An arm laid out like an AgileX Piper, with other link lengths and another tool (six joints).
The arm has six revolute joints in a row. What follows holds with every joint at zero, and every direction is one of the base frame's. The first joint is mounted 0.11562 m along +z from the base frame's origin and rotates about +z. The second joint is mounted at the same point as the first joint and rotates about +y. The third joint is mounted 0.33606 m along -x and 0.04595 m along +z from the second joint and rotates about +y. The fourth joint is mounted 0.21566 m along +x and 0.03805 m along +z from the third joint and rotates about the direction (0.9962, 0, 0.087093). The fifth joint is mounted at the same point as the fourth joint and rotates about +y. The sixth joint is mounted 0.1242 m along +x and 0.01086 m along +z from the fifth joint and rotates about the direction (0.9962, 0, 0.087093). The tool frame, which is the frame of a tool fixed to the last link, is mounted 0.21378 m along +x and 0.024 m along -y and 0.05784 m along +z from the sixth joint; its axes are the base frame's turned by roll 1.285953, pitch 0.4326 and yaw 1.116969 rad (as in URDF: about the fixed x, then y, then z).
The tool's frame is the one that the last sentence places.
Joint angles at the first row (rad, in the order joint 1, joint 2, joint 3, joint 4, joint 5, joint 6):
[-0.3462 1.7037 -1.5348 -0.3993 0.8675 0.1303]
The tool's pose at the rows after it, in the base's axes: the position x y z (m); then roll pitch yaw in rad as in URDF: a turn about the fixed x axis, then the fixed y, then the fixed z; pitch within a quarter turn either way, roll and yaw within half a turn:
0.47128, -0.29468, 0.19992, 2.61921, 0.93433, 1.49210
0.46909, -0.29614, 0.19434, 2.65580, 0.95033, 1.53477
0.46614, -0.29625, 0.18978, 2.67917, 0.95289, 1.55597
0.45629, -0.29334, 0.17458, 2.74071, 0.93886, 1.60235
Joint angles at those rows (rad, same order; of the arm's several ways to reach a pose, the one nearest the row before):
[-0.3462 1.7318 -1.5326 -0.4009 0.8675 0.0723]
[-0.3462 1.7343 -1.5156 -0.4169 0.8602 0.0616]
[-0.3462 1.7343 -1.5033 -0.4230 0.8595 0.0602]
[-0.3462 1.7343 -1.4722 -0.4218 0.8677 0.0602]

